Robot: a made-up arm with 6 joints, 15 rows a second.
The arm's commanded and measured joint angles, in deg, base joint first. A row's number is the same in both.
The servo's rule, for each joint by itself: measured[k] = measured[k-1] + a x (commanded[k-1-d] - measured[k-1]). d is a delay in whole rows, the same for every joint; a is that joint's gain. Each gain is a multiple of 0.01, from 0.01 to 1. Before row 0 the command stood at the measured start. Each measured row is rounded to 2 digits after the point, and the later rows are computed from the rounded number. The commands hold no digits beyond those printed.
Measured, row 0:
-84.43 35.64 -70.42 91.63 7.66 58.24
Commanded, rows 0 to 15:
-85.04 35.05 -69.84 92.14 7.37 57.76
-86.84 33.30 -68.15 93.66 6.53 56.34
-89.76 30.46 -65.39 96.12 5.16 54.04
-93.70 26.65 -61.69 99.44 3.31 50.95
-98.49 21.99 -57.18 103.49 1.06 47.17
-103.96 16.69 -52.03 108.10 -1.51 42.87
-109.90 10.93 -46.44 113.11 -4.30 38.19
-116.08 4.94 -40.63 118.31 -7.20 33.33
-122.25 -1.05 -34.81 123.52 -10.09 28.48
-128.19 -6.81 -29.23 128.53 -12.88 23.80
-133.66 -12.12 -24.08 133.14 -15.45 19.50
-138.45 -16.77 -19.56 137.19 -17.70 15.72
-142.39 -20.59 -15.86 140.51 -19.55 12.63
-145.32 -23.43 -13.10 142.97 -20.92 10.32
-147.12 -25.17 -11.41 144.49 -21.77 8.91
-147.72 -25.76 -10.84 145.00 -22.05 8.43
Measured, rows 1 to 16:
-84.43 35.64 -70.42 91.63 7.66 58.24
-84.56 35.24 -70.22 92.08 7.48 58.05
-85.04 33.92 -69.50 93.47 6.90 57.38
-86.03 31.57 -68.06 95.80 5.84 56.08
-87.64 28.22 -65.83 99.00 4.30 54.08
-89.92 23.98 -62.80 102.95 2.32 51.39
-92.87 19.02 -59.03 107.48 -0.02 48.07
-96.45 13.52 -54.62 112.43 -2.63 44.22
-100.57 7.69 -49.72 117.60 -5.42 39.97
-105.12 1.75 -44.50 122.81 -8.27 35.49
-109.96 -4.07 -39.16 127.84 -11.08 30.93
-114.94 -9.54 -33.88 132.50 -13.75 26.47
-119.88 -14.46 -28.87 136.63 -16.16 22.28
-124.61 -18.63 -24.32 140.04 -18.23 18.52
-128.96 -21.89 -20.39 142.62 -19.87 15.32
-132.77 -24.12 -17.25 144.27 -21.03 12.82
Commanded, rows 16 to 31:
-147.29 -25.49 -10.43 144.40 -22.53 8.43
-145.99 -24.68 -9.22 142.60 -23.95 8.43
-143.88 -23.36 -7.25 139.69 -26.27 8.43
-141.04 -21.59 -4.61 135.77 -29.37 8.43
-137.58 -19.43 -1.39 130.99 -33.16 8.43
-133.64 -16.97 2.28 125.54 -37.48 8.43
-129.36 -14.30 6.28 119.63 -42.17 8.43
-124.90 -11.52 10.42 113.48 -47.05 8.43
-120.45 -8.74 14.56 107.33 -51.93 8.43
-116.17 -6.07 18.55 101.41 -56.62 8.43
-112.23 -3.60 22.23 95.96 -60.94 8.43
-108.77 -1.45 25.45 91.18 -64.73 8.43
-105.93 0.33 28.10 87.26 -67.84 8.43
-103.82 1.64 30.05 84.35 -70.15 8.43
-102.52 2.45 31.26 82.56 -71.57 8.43
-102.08 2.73 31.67 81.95 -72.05 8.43
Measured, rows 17 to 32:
-135.91 -25.24 -15.01 144.91 -21.65 11.11
-138.30 -25.41 -13.41 144.46 -22.19 10.06
-139.91 -24.91 -11.94 142.82 -23.26 9.42
-140.74 -23.86 -10.30 140.07 -25.10 9.03
-140.80 -22.32 -8.31 136.29 -27.70 8.80
-140.12 -20.35 -5.89 131.63 -31.03 8.66
-138.76 -18.05 -3.03 126.27 -34.96 8.57
-136.79 -15.50 0.23 120.43 -39.36 8.52
-134.29 -12.79 3.80 114.31 -44.05 8.48
-131.38 -10.04 7.57 108.17 -48.86 8.46
-128.19 -7.34 11.41 102.22 -53.59 8.45
-124.84 -4.80 15.20 96.71 -58.07 8.44
-121.47 -2.52 18.79 91.84 -62.13 8.44
-118.21 -0.58 22.05 87.81 -65.61 8.44
-115.19 0.93 24.85 84.77 -68.38 8.44
-112.53 1.96 27.09 82.83 -70.33 8.44

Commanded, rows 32 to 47:
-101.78 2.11 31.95 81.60 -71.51 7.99
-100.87 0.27 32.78 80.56 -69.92 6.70
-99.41 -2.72 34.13 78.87 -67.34 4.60
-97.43 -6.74 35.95 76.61 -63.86 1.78
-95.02 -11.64 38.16 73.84 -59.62 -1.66
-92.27 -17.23 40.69 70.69 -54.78 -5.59
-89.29 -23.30 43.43 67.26 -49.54 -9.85
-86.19 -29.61 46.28 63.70 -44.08 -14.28
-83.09 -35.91 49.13 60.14 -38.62 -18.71
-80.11 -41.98 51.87 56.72 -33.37 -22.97
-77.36 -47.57 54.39 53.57 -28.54 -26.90
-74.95 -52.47 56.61 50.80 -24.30 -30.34
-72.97 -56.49 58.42 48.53 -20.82 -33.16
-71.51 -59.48 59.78 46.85 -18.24 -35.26
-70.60 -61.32 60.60 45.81 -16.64 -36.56
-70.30 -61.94 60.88 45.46 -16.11 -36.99
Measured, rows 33 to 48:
-110.34 2.48 28.69 82.06 -71.38 8.44
-108.54 2.23 29.83 81.66 -71.46 8.26
-106.93 0.90 30.86 80.69 -70.52 7.65
-105.35 -1.56 32.00 79.09 -68.58 6.46
-103.69 -5.08 33.38 76.91 -65.70 4.63
-101.87 -9.54 35.05 74.21 -61.99 2.18
-99.85 -14.77 37.02 71.11 -57.59 -0.85
-97.63 -20.57 39.26 67.72 -52.68 -4.36
-95.23 -26.72 41.72 64.18 -47.43 -8.23
-92.68 -32.97 44.31 60.62 -42.06 -12.32
-90.04 -39.10 46.96 57.19 -36.76 -16.47
-87.38 -44.86 49.56 54.00 -31.75 -20.54
-84.77 -50.03 52.03 51.18 -27.21 -24.36
-82.29 -54.42 54.27 48.85 -23.31 -27.79
-80.03 -57.86 56.20 47.09 -20.22 -30.70
-78.05 -60.21 57.74 45.96 -18.04 -32.99

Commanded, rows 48 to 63:
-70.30 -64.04 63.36 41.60 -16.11 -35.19
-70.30 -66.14 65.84 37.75 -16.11 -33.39
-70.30 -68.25 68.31 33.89 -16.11 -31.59
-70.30 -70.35 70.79 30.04 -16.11 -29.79
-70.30 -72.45 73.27 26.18 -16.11 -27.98
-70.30 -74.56 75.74 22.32 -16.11 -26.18
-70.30 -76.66 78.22 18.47 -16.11 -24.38
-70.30 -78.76 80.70 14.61 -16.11 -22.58
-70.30 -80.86 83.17 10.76 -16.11 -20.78
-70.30 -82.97 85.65 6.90 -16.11 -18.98
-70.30 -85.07 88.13 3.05 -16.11 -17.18
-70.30 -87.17 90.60 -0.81 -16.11 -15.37
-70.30 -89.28 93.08 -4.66 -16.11 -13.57
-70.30 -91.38 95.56 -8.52 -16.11 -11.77
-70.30 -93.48 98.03 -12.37 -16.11 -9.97
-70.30 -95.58 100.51 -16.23 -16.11 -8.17
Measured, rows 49 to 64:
-76.42 -61.39 58.84 45.52 -16.86 -34.55
-75.13 -63.19 60.42 42.07 -16.40 -34.80
-74.12 -65.20 62.32 38.27 -16.22 -34.25
-73.32 -67.27 64.42 34.42 -16.15 -33.21
-72.69 -69.36 66.65 30.57 -16.13 -31.88
-72.19 -71.46 68.97 26.71 -16.12 -30.36
-71.79 -73.57 71.34 22.85 -16.11 -28.73
-71.48 -75.67 73.75 19.00 -16.11 -27.03
-71.23 -77.77 76.18 15.14 -16.11 -25.29
-71.03 -79.87 78.63 11.29 -16.11 -23.53
-70.88 -81.98 81.09 7.43 -16.11 -21.76
-70.76 -84.08 83.55 3.58 -16.11 -19.97
-70.66 -86.18 86.02 -0.28 -16.11 -18.18
-70.58 -88.29 88.49 -4.13 -16.11 -16.38
-70.52 -90.39 90.96 -7.99 -16.11 -14.58
-70.47 -92.49 93.43 -11.84 -16.11 -12.78

